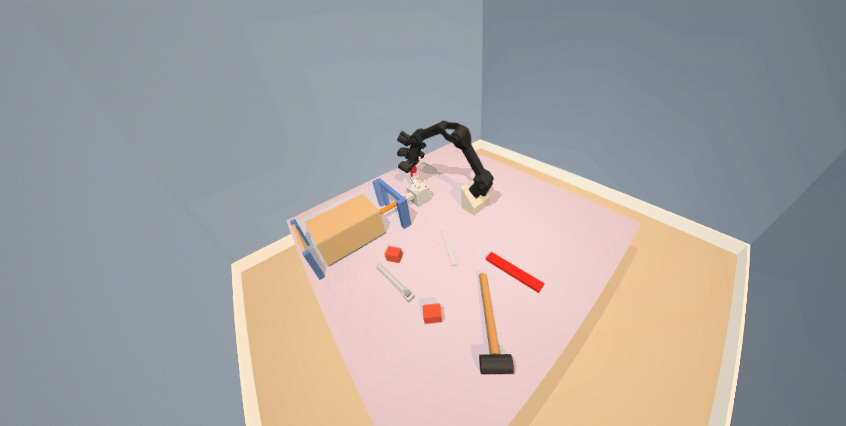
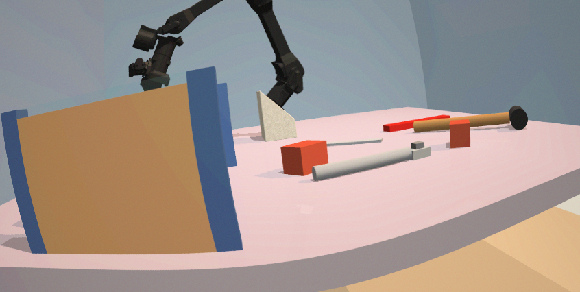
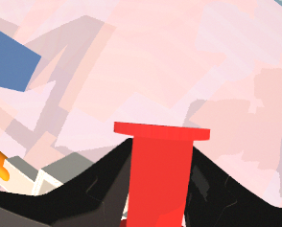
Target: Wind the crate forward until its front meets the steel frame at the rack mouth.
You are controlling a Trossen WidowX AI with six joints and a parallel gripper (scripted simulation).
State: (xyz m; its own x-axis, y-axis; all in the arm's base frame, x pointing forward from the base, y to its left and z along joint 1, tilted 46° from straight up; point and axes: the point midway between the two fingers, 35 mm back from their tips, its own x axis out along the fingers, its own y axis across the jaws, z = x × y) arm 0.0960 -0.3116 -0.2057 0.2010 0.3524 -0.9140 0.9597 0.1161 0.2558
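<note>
Now: gripper tip 1 cm short of the pale crank arm, 5 cm to the right of it and 3 cm above it. The rest, counted from my gripper tip: red knob 2 cm to the left; pale winch 2 cm ahead, 10 cm to the left, 10 cm below; blue frame 20 cm ahead, 9 cm to the left, 3 cm below.
</note>
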